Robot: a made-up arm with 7 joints.
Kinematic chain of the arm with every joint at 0, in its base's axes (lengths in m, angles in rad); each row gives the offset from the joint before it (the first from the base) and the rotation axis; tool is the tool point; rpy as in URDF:
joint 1: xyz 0 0 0.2 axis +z
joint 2: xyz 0 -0.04 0.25 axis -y
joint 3: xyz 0 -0.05 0.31 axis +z
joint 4: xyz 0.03 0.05 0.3 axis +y
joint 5: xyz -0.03 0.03 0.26 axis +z
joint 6: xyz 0 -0.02 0.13 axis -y
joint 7: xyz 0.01 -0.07 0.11 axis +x
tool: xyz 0 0 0 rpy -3.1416 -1.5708 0
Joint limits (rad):
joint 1: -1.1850..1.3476
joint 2: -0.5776..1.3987
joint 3: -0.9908..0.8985
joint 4: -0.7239..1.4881
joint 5: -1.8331..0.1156
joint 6: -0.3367..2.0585
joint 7: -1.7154..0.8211
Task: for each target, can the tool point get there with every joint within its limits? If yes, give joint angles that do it. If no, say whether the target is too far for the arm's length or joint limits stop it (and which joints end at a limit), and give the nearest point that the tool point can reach.
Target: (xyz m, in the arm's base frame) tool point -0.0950 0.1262 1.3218
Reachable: yes | joints 0.1333 -0.1235 -0.7925 -0.5076 -0.3193 1.8356 -0.8453
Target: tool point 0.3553 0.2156 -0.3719
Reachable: no: joint limits stop it (at a limit: joint 1, joint 2, joint 4) | nearest point -0.2196 0.7814 0.2893 | short by 1.043 m
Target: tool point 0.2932 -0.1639 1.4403
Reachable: yes | joints -0.6389 -0.4194 0.6542 0.2726 -1.3430 1.5083 -1.4223
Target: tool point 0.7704 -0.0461 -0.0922
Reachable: no: joint limits stop it (at a limit: joint 2, joint 4, joint 5, joint 6) | nearest point 0.7812 -0.0467 0.6889 | short by 0.781 m
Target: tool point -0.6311 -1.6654 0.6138
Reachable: no: too far | nearest point -0.3972 -1.0483 0.5588 | short by 0.662 m
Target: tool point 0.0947 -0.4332 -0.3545
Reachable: no: joint limits stop it (at a limit: joint 1, joint 2, joint 4) | nearest point -0.0559 -0.8384 0.2289 | short by 0.726 m
